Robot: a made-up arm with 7 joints.
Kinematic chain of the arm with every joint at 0, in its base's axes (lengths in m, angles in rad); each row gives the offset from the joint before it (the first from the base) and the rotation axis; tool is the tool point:
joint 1: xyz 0 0 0 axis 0 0.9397 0.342
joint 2: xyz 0 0 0 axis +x
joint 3: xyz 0 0 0 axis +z
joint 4: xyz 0.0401 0 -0.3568 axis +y
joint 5: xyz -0.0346 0 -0.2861 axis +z
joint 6: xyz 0 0 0 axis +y
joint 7: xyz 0 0 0 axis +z
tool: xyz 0 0 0
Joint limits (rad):
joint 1: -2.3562..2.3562
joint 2: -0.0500..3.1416
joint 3: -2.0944..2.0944
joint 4: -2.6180..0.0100
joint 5: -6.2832..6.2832
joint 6: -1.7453..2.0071
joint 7: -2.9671..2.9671
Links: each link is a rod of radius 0.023 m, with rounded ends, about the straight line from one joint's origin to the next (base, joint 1, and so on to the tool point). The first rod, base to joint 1, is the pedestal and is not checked.
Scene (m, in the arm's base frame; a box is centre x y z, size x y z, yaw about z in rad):
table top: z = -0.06
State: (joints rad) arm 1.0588 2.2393 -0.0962 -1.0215 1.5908 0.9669 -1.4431
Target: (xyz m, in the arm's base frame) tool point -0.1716 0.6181 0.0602
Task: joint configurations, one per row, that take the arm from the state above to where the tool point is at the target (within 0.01 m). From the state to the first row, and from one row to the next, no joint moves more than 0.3 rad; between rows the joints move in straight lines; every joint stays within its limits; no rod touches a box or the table.
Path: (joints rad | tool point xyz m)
1: 1.1710 2.0440 -0.1459 -0.8223 1.5908 0.9669 -1.4431 | 0.1228 0.6071 0.0176
2: 1.2831 1.8486 -0.1956 -0.6231 1.5908 0.9669 -1.4431 | -0.0250 0.6339 0.0280
3: 1.3953 1.6533 -0.2453 -0.4239 1.5908 0.9669 -1.4431 | -0.1716 0.6181 0.0602

